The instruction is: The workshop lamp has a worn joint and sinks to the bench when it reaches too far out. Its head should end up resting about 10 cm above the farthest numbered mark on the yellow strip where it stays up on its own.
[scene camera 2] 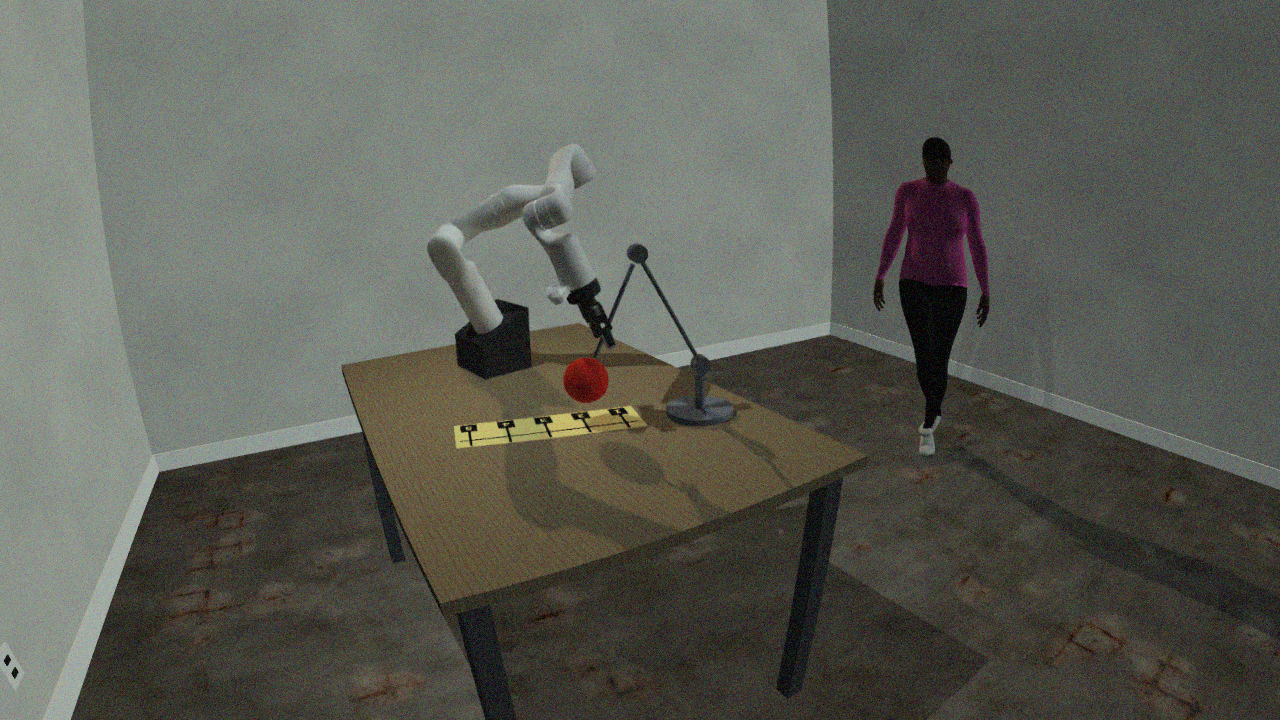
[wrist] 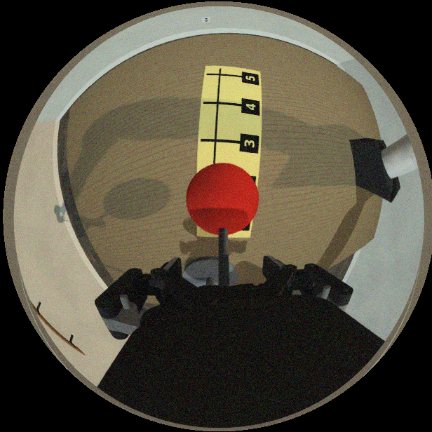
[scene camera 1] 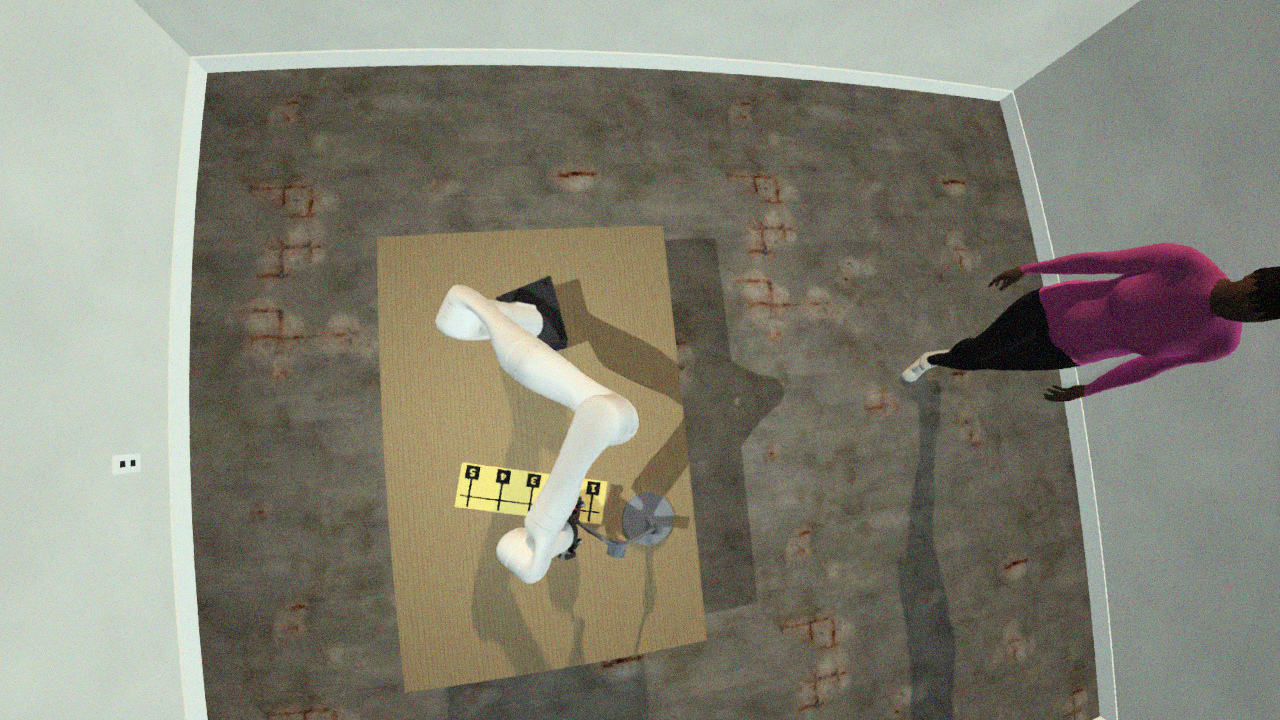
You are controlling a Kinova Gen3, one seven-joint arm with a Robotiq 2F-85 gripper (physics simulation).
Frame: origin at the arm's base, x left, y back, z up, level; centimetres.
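Seen in the pictures: gripper, fingertip midpoint: (scene camera 2: 605, 341) (scene camera 1: 580, 521); arm's base, origin of the base link: (scene camera 2: 489, 324) (scene camera 1: 528, 323).
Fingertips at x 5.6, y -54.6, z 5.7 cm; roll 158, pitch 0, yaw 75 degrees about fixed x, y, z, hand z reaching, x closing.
Pixels of each thing's top centre, then the offset from my fingertips to it. "pt": a spot on its surface instead. Level surfaces: height alone.
- round grey base, surface spot: (scene camera 2: 700, 411) pt dx +18.9, dy -9.9, dz -17.8 cm
- high elbow joint, surface spot: (scene camera 2: 637, 253) (scene camera 1: 614, 555) pt dx +6.0, dy -3.9, dz +19.3 cm
- red ball head, surface spot: (scene camera 2: 586, 379) pt dx -6.7, dy -2.4, dz -6.6 cm
- yellow strip, surface spot: (scene camera 2: 487, 431) (scene camera 1: 485, 484) pt dx -25.5, dy +11.5, dz -19.0 cm
- Mark 5, surface spot: (scene camera 2: 469, 428) (scene camera 1: 473, 473) pt dx -28.6, dy +15.4, dz -19.0 cm
- wooden table, its level: dz -19.1 cm
The lamp has a round grey base (scene camera 1: 648, 518) (scene camera 2: 700, 411), a high elbow joint (scene camera 1: 615, 548) (scene camera 2: 637, 253) and a red ball head (scene camera 2: 586, 379) (wrist: 222, 197). The head hangs above the mark 1 end of the yellow strip (scene camera 1: 486, 490) (scene camera 2: 487, 431) (wrist: 232, 90) and covers mark 2 in the wrist view. The arm mostly hides it in scene camera 1. Mark 5 (scene camera 1: 472, 471) (scene camera 2: 469, 428) (wrist: 250, 78) is farthest from the base. My gripper (scene camera 1: 575, 534) (scene camera 2: 610, 342) (wrist: 222, 266) is open, its fingers spread either side of the thin lamp rod (wrist: 223, 250), above the head.
The wooden table (scene camera 1: 429, 608) (scene camera 2: 537, 555) carries the arm's black mount (scene camera 1: 556, 313) (scene camera 2: 494, 344) (wrist: 367, 165) at the back. A person in a magenta top (scene camera 1: 1136, 304) (scene camera 2: 935, 237) stands on the floor away from the table.
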